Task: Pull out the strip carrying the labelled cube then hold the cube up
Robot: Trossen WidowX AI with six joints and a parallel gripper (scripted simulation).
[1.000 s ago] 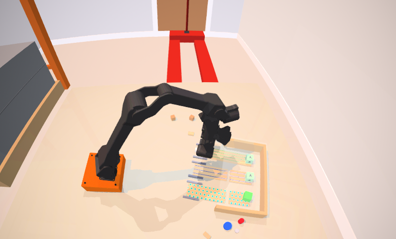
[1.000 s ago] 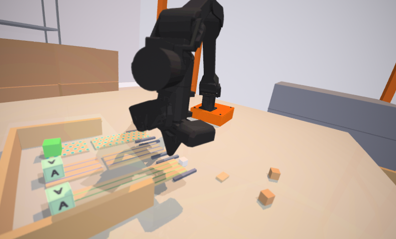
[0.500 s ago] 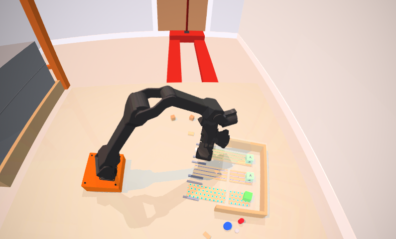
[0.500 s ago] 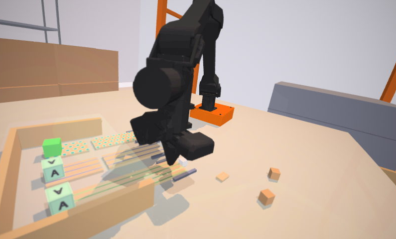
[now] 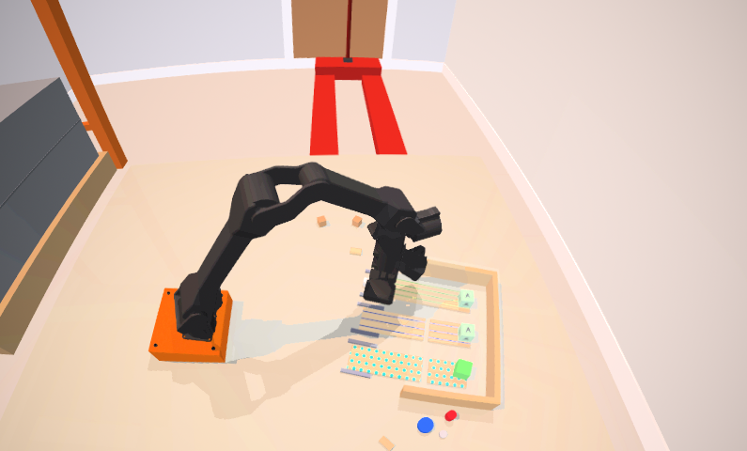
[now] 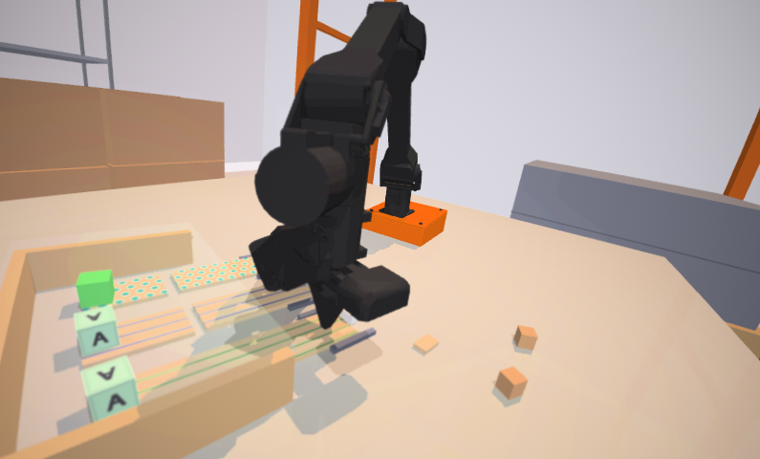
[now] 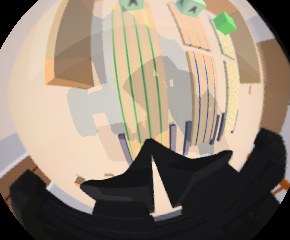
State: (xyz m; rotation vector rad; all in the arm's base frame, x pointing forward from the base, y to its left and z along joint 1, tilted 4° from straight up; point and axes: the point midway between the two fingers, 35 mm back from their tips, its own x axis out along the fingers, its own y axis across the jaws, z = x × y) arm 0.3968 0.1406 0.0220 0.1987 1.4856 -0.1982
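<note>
Now: the small white cube 40 mm behind my gripper tip and 10 mm to the left of it. Also, from my gripper tip: blue disc (330 mm to the right, 60 mm ahead); then flat tile (100 mm to the left, 60 mm behind); then red piece (320 mm to the right, 110 mm ahead).
</note>
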